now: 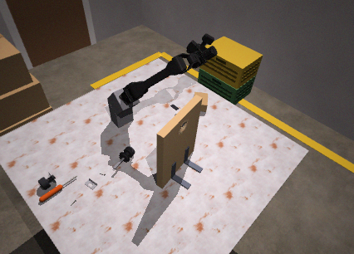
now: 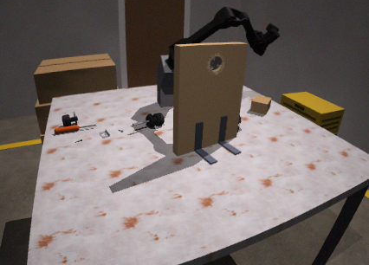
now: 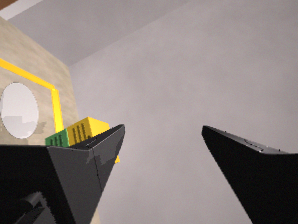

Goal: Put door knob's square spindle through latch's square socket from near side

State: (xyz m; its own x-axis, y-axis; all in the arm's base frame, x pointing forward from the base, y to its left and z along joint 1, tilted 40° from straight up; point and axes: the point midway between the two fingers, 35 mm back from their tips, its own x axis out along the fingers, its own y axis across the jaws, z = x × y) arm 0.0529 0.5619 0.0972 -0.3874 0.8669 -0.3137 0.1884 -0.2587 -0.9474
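The black door knob lies 73 cm to the right of my hand, 35 cm below it and 6 cm behind it. Also, from my hand: orange-handled screwdriver (103 cm to the right, 37 cm below, 22 cm behind); small wooden block (35 cm below, 11 cm to the right, 9 cm ahead).
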